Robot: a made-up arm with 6 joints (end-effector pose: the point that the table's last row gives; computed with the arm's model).
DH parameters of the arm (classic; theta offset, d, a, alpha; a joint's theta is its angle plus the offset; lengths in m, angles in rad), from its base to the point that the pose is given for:
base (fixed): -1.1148 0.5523 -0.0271 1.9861
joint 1: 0 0.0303 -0.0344 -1.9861
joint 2: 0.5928 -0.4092 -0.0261 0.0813
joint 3: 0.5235 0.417 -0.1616 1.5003
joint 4: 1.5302 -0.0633 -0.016 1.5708
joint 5: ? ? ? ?
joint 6: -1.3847 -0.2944 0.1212 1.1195
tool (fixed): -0.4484 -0.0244 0 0
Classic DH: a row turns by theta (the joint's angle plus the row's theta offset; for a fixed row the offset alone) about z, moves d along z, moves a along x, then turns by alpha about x.
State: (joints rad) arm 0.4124 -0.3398 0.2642 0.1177 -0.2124 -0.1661
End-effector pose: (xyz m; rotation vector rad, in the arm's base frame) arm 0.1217 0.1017 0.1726 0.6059 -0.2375 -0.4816
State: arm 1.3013 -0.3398 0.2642 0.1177 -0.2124 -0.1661
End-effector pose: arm 0.2116 -0.2128 0.3036 -0.0794 -0.8302 -0.5830
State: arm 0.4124 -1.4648 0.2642 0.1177 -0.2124 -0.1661
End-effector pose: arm 0.2108 -0.0942 0.2576 0.6910 -0.9092 -1.3992
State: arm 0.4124 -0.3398 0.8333 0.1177 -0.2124 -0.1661
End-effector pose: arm 0.0161 0.1433 0.1361 0.4866 0.0615 -0.0055
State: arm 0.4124 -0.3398 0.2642 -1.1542 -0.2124 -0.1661
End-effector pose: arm -0.3582 0.1935 0.0337 0.5175 0.8586 -1.1903
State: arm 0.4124 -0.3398 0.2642 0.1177 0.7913 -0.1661
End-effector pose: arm 0.1063 0.4118 0.3587 1.5694 -0.0392 -0.1931
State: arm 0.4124 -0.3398 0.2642 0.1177 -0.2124 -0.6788
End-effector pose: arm 0.0988 0.0516 0.2021 0.7279 -0.6226 -0.8065
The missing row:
joint 5: -1.5708 0.109 0.196 -1.5708
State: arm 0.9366 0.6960 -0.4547 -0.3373 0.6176 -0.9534
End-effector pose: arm 0.0262 0.0739 0.1174 1.0497 -0.4541 -1.2900
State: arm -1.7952 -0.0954 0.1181 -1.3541 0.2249 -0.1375
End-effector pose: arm -0.5200 -0.1686 0.8994 0.6612 2.9451 0.3736
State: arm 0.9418 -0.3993 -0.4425 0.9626 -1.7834 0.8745
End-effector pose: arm -0.3218 -0.1511 0.5903 -0.8690 -0.4926 -1.9493
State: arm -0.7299 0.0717 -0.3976 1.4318 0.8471 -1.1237
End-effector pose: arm 0.0230 0.2233 0.8797 2.8325 -0.3306 -0.4877
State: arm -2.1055 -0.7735 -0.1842 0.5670 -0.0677 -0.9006
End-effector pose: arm -0.0748 0.2612 0.6044 1.3427 1.2047 -1.7161
